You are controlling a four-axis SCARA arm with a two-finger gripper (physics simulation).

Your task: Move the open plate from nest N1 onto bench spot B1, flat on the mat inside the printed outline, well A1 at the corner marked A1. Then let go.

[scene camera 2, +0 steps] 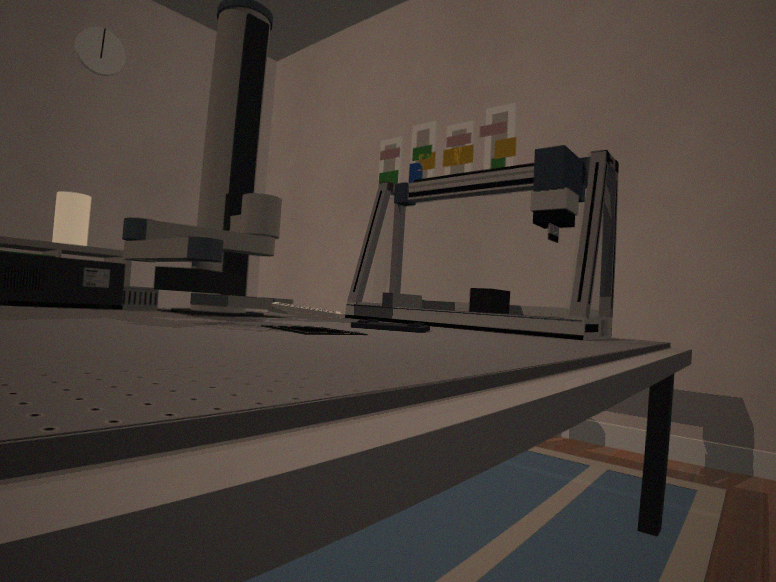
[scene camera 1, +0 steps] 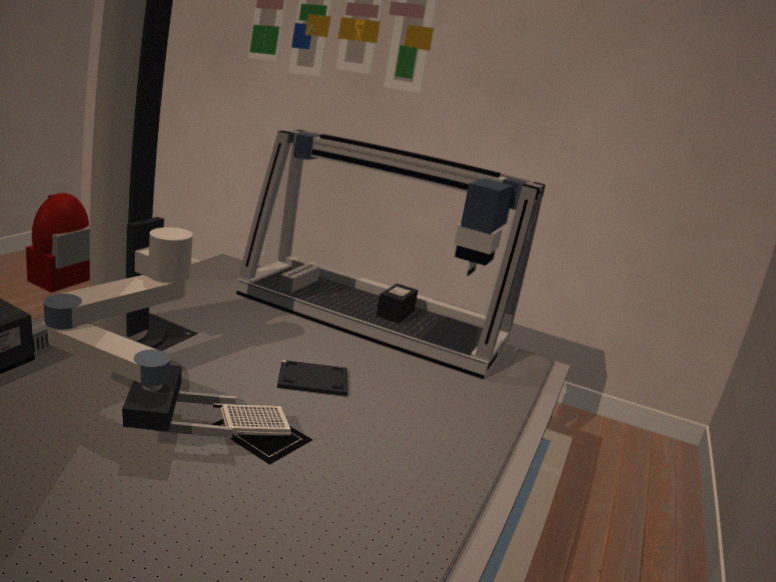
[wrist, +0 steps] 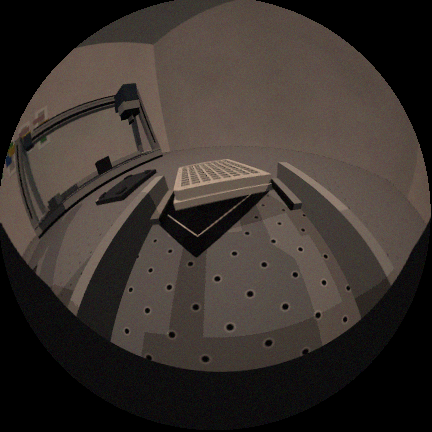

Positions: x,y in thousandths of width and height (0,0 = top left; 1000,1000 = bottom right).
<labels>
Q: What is my gripper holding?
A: A white well plate.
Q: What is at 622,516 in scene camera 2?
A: A black box.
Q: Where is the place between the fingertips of my gripper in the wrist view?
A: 513,409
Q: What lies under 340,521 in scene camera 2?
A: My gripper.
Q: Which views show my gripper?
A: Scene camera 2, scene camera 1 and the wrist view: all of them.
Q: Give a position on a black box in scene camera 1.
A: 502,530
</labels>
